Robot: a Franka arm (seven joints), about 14 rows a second.
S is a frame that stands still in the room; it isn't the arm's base.
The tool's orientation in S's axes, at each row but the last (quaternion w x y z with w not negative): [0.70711 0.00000 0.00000 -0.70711]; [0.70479 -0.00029 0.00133 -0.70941]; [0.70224 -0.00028 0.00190 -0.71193]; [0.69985 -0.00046 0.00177 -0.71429]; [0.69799 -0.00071 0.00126 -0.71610]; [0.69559 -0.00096 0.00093 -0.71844]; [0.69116 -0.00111 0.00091 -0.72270]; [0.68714 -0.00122 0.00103 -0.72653]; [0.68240 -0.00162 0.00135 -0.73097]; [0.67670 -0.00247 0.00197 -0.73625]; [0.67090 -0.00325 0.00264 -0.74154]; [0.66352 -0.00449 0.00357 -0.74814]
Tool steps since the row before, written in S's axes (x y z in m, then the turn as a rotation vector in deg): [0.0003 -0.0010 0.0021 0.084 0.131 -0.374]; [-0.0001 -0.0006 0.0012 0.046 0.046 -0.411]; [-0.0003 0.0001 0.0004 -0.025 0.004 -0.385]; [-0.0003 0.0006 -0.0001 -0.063 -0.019 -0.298]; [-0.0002 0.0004 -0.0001 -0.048 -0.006 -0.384]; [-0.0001 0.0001 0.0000 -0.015 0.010 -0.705]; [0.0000 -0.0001 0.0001 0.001 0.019 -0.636]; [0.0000 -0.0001 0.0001 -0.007 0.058 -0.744]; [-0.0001 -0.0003 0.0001 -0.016 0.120 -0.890]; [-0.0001 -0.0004 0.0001 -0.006 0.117 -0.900]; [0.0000 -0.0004 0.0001 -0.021 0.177 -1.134]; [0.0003 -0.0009 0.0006 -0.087 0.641 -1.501]
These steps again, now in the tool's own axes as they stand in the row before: [0.0010 0.0003 0.0021 -0.131 0.084 -0.374]; [0.0006 -0.0001 0.0012 -0.046 0.047 -0.411]; [-0.0001 -0.0003 0.0004 -0.003 -0.024 -0.385]; [-0.0006 -0.0003 -0.0001 0.021 -0.062 -0.298]; [-0.0004 -0.0002 -0.0001 0.008 -0.047 -0.384]; [-0.0001 -0.0001 0.0000 -0.010 -0.013 -0.705]; [0.0001 0.0000 0.0001 -0.019 0.002 -0.636]; [0.0001 0.0000 0.0001 -0.058 -0.008 -0.744]; [0.0003 -0.0001 0.0001 -0.119 -0.020 -0.890]; [0.0004 -0.0001 0.0001 -0.117 -0.010 -0.900]; [0.0004 0.0000 0.0001 -0.175 -0.029 -1.134]; [0.0009 0.0004 0.0006 -0.629 -0.146 -1.502]
